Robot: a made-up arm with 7 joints. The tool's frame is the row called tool. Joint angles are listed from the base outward.
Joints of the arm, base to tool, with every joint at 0 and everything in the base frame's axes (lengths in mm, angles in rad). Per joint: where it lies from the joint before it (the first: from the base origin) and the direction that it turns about. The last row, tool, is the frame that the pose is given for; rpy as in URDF.
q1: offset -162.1 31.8 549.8 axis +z
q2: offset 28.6 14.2 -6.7 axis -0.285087 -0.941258 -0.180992
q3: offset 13.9 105 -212.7 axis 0.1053 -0.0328 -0.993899
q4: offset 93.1 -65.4 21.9 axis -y
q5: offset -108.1 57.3 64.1 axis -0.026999 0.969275 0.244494
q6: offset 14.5 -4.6 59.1 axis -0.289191 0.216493 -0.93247
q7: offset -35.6 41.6 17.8 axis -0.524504 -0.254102 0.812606
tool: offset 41.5 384.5 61.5 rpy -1.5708 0 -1.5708
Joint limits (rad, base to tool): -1.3..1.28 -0.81..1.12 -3.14..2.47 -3..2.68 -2.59..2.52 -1.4..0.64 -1.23..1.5
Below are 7 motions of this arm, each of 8 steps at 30 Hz.
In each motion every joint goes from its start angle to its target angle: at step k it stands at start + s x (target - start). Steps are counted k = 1, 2, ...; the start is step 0. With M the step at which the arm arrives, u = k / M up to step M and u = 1 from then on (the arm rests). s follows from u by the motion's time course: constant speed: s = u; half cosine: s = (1 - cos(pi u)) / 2; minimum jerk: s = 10 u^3 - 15 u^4 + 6 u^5.
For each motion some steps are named. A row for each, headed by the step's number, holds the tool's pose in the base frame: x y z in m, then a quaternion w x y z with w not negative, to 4 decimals.
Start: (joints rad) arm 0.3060 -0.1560 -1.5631 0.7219 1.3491 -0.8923 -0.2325
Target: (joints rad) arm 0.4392 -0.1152 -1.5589 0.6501 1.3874 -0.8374 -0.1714
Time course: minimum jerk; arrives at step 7
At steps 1, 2, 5, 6, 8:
1: -0.3666 -0.0467 0.6984 0.2873 -0.7831 -0.2292 0.5016
2: -0.3680 -0.0476 0.6984 0.2793 -0.7846 -0.2358 0.5007
5: -0.3765 -0.0546 0.6976 0.2328 -0.7916 -0.2753 0.4933
6: -0.3780 -0.0561 0.6973 0.2249 -0.7925 -0.2821 0.4917
8: -0.3783 -0.0563 0.6972 0.2234 -0.7926 -0.2835 0.4914

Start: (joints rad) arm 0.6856 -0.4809 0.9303 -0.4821 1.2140 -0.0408 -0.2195
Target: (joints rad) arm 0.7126 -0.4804 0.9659 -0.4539 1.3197 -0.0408 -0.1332
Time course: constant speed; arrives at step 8
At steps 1, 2, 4, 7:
1: -0.0655 0.5082 0.3651 0.2069 0.6300 -0.7243 -0.1889
2: -0.0669 0.5090 0.3687 0.2047 0.6309 -0.7226 -0.1946
4: -0.0694 0.5105 0.3759 0.2002 0.6325 -0.7193 -0.2062
7: -0.0727 0.5122 0.3868 0.1933 0.6344 -0.7143 -0.2236

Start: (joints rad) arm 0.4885 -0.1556 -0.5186 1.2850 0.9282 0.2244 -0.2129
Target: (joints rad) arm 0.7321 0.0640 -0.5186 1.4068 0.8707 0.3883 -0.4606
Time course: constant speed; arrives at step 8
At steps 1, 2, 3, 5, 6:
1: -0.5245 0.4187 0.4181 0.7234 -0.5788 0.2531 -0.2786
2: -0.5182 0.4197 0.4194 0.7324 -0.5625 0.2578 -0.2842
3: -0.5121 0.4202 0.4221 0.7416 -0.5456 0.2630 -0.2884
5: -0.5004 0.4192 0.4315 0.7608 -0.5101 0.2750 -0.2922
6: -0.4949 0.4177 0.4381 0.7706 -0.4917 0.2817 -0.2918

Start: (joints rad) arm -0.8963 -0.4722 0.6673 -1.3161 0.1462 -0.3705 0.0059
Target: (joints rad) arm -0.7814 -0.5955 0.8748 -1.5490 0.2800 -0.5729 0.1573
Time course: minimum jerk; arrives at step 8
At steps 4, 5, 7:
4: 0.2955 -0.2303 0.4735 0.1797 0.0933 0.9589 0.1986
5: 0.2721 -0.2540 0.4619 0.1963 0.1247 0.9460 0.2259
7: 0.2410 -0.2815 0.4453 0.2129 0.1645 0.9295 0.2524

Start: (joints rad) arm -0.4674 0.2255 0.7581 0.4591 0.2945 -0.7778 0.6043
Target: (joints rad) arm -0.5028 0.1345 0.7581 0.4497 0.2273 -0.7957 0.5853
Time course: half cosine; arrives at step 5
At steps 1, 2, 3, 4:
1: -0.0166 0.5297 0.2667 0.4500 -0.4488 0.1623 -0.7548
2: -0.0168 0.5324 0.2694 0.4479 -0.4497 0.1685 -0.7542
3: -0.0170 0.5358 0.2729 0.4454 -0.4508 0.1760 -0.7533
4: -0.0171 0.5385 0.2759 0.4433 -0.4517 0.1821 -0.7525

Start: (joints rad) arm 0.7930 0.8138 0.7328 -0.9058 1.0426 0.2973 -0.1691
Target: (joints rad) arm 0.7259 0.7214 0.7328 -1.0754 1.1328 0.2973 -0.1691
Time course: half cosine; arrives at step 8
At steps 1, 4, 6, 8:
1: -0.0340 0.5693 0.6322 0.1785 -0.7394 0.6471 -0.0516
4: -0.0261 0.5696 0.6147 0.1231 -0.7542 0.6450 -0.0047
6: -0.0208 0.5691 0.6026 0.0815 -0.7620 0.6416 0.0330
8: -0.0188 0.5687 0.5980 0.0645 -0.7643 0.6397 0.0491

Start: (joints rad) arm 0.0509 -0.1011 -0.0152 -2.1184 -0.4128 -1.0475 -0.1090
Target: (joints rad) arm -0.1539 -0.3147 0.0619 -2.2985 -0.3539 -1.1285 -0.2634
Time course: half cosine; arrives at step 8
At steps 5, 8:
5: 0.4387 0.3266 0.4839 0.1224 -0.3819 0.8330 0.3812
8: 0.4621 0.2805 0.4088 0.0726 -0.3134 0.8490 0.4192

